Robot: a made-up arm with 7 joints.
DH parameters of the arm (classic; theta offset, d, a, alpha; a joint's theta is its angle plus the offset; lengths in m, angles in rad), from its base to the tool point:
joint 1: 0 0.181 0 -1.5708
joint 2: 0 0 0 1.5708
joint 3: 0 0.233 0.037 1.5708
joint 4: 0 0 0.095 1.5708
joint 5: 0 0.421 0 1.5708
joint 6: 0 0 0.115 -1.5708
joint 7: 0 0.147 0 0
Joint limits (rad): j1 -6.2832..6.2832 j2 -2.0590..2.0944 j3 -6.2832..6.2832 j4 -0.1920..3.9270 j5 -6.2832..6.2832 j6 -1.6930..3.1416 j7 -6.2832..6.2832
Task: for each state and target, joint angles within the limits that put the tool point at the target. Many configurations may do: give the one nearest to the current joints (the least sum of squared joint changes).
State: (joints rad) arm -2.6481 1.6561 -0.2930 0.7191 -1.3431 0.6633 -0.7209
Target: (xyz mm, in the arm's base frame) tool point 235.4 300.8 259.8
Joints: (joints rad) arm -2.4760 2.0245 -0.4170 0.0044 -1.2805 0.9255 -0.7209
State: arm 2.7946 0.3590 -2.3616 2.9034 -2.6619 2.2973 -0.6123
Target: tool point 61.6 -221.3 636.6
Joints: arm 3.0960 -0.2476 -2.0862 3.3710 -2.4997 3.1188 -0.6123
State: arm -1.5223 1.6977 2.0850 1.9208 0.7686 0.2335 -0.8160
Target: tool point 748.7 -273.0 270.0
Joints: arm -1.0248 1.6840 1.9689 1.9907 0.7489 0.2869 -0.8160
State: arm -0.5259 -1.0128 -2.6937 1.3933 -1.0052 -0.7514 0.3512
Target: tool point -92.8 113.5 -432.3
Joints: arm -0.7217 -1.6623 -3.3957 1.1424 -0.8924 -0.4004 0.3512
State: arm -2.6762 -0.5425 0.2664 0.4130 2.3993 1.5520 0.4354
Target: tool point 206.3 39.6 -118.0
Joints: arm -2.1714 0.4085 0.7021 -0.1920 1.9990 1.4879 0.4354
